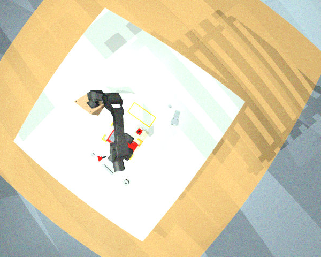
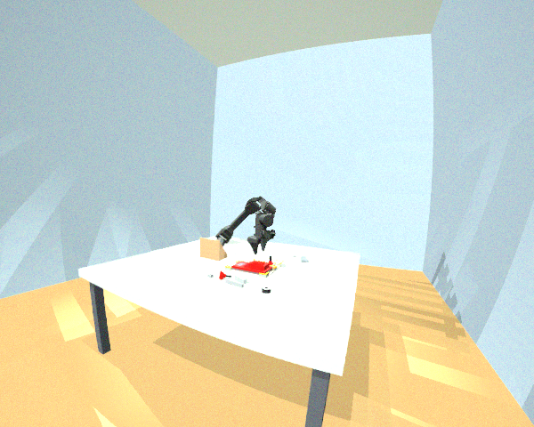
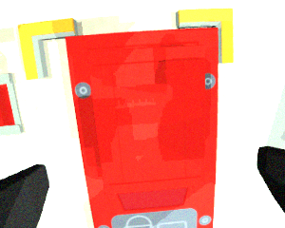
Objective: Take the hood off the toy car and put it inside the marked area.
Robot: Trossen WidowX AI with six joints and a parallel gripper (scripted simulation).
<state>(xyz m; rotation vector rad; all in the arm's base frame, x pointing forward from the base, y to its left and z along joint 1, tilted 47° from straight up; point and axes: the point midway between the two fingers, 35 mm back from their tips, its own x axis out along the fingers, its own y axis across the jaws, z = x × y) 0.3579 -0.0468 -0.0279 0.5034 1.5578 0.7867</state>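
The red hood is 6 cm below my gripper tip. Round my gripper tip: wheel (17 cm ahead, 20 cm to the right, 10 cm below).
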